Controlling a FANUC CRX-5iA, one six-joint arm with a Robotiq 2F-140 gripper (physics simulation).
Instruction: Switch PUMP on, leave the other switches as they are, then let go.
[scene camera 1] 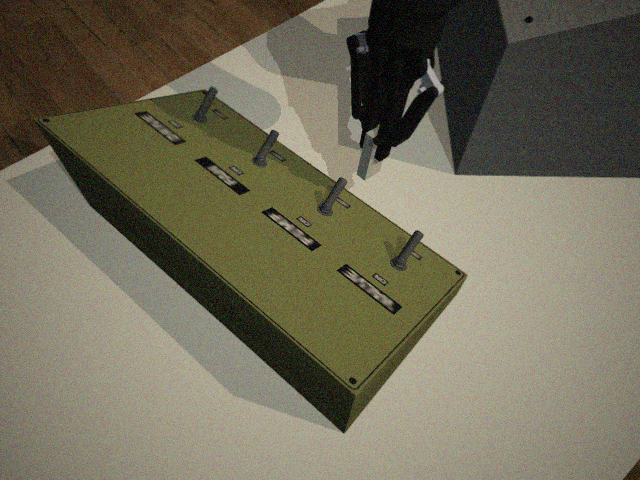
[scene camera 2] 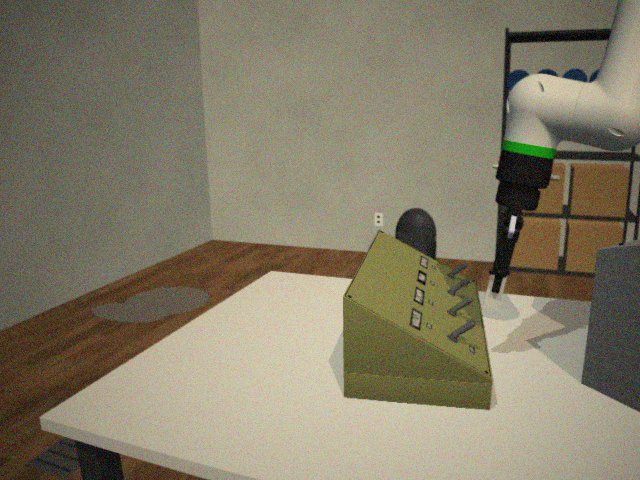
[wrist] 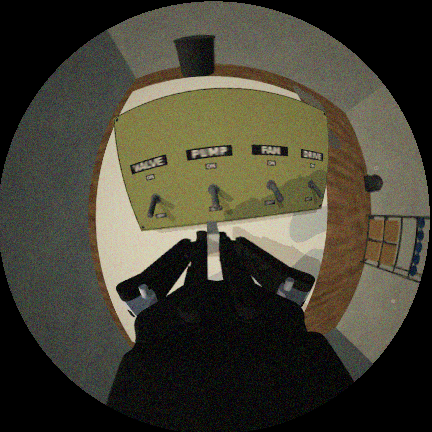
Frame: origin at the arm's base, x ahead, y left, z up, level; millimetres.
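Where they show: gripper, fingertip midpoint: (scene camera 1: 368, 172) (scene camera 2: 490, 307) (wrist: 211, 229).
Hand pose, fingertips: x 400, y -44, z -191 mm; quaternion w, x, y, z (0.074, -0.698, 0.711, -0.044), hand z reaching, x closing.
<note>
Each offset is from my fingertips to the centre of the thing. Level surfaces: height alone.
The olive sloped switch box @(151 mm ahead, 59 mm right, 50 mm down) (scene camera 1: 222, 222) (scene camera 2: 408, 330) (wrist: 220, 120) stands on the table. In the wrist view its labels read VALVE, PUMP, FAN, DRIVE from left to right. The PUMP lever @(55 mm ahead, 7 mm right, 2 mm down) (scene camera 1: 333, 196) (scene camera 2: 460, 306) (wrist: 215, 197) leans down toward its OFF plate. The VALVE lever @(45 mm ahead, 112 mm left, 2 mm down) (scene camera 1: 408, 250) (wrist: 154, 205), FAN lever @(66 mm ahead, 127 mm right, 2 mm down) (scene camera 1: 266, 147) (wrist: 275, 191) and DRIVE lever @(76 mm ahead, 247 mm right, 2 mm down) (scene camera 1: 205, 104) (wrist: 315, 189) lean the same way. My gripper (scene camera 1: 367, 157) (scene camera 2: 495, 291) (wrist: 211, 229) is shut and empty, beyond the box's low edge, nearly in line with PUMP and apart from it.
A large grey block (scene camera 1: 547, 103) (scene camera 2: 615, 320) stands on the robot's side of the white table @(116 mm down) (scene camera 1: 516, 372) (scene camera 2: 232, 382). A dark bin (scene camera 2: 416, 232) (wrist: 196, 55) stands behind the table. A shelf rack (scene camera 2: 508, 51) stands by the wall.
</note>
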